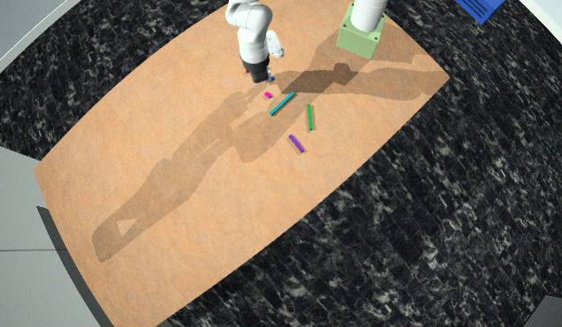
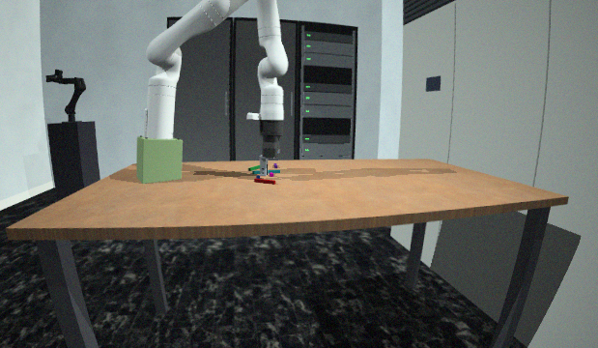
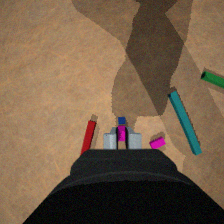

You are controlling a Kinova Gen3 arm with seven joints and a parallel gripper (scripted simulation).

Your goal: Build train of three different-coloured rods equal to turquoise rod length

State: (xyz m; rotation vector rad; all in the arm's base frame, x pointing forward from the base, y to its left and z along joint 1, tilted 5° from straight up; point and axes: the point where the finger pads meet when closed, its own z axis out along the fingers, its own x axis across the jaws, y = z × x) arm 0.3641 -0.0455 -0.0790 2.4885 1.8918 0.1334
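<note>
The blue rod lies 20 mm behind my hand, 10 mm to the left of it and 30 mm below it. From my hand the other things lie so: turquoise rod 10 mm ahead, 100 mm to the left, 30 mm below; red rod 50 mm to the right, 30 mm below; green rod 30 mm behind, 180 mm to the left, 30 mm below.
</note>
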